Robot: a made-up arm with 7 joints.
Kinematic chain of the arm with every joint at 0, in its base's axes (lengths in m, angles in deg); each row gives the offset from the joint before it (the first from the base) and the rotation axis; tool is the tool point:
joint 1: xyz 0 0 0.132 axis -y
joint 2: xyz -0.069 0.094 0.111 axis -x
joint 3: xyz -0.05 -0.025 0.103 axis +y
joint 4: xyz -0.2 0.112 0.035 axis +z
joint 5: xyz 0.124 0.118 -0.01 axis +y
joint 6: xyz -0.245 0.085 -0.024 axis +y
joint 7: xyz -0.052 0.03 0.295 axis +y
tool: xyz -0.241 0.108 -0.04
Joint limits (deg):
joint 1: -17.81..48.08
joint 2: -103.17..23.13
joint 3: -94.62..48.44
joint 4: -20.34..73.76
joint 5: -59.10..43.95
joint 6: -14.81..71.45
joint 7: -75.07..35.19
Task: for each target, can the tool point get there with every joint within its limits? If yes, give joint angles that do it. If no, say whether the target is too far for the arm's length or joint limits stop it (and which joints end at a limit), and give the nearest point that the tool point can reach.
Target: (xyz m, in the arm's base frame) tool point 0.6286 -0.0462 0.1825
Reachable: no: joint limits stop it (at a limit: joint 1, joint 2, joint 3, joint 5, joint 6) | nearest point 0.5341 -0.0371 0.1086 | short by 0.120 m
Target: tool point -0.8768 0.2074 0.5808
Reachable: yes | joints -4.89 -3.51 9.01 30.12 -27.02 -3.62 17.27
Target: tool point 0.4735 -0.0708 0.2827
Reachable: no: joint limits stop it (at a limit: joint 1, joint 2, joint 3, joint 4, joint 5, joint 7) | nearest point 0.4267 -0.1090 0.3591 | short by 0.097 m
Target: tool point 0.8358 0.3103 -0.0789
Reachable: no: joint limits stop it (at a limit: joint 1, joint 2, joint 3, joint 6, joint 7) | nearest point 0.5804 0.2593 -0.0292 | short by 0.265 m
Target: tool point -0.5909 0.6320 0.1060
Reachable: yes | joints 24.35 -47.39 -64.23 -2.49 1.90 0.04 -17.54
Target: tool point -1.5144 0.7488 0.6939
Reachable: no: too far | nearest point -0.9702 0.4932 0.4920 | short by 0.634 m
